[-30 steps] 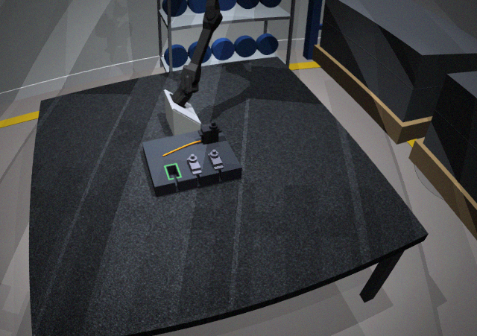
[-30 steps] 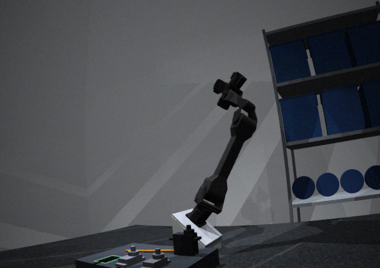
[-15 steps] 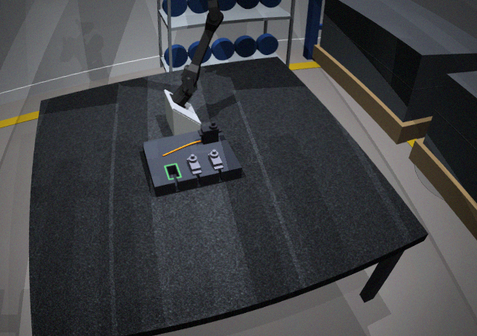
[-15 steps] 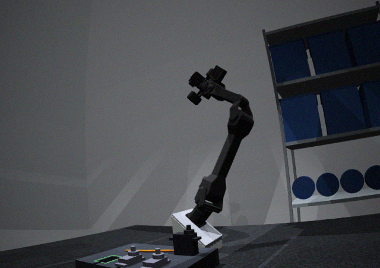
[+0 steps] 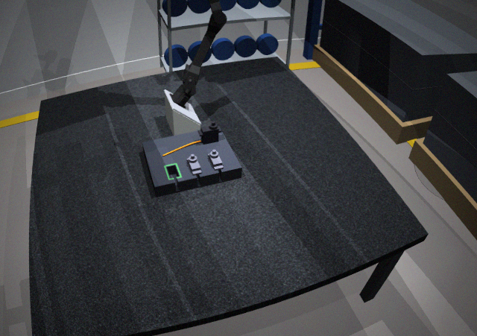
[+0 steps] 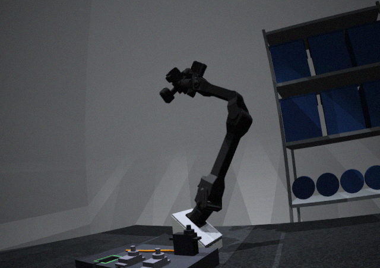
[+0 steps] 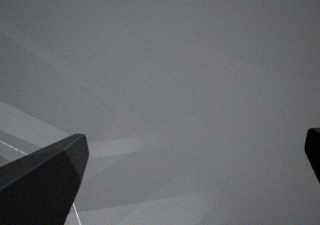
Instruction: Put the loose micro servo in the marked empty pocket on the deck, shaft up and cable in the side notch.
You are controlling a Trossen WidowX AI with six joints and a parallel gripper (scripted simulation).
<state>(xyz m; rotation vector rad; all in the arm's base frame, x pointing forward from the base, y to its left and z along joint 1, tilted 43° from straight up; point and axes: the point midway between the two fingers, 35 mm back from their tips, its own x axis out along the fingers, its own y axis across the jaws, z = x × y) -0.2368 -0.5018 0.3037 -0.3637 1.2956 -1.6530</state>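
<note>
My gripper tip is 670 mm above the robot deck, 440 mm short of it and 150 mm to the right of it.
</note>
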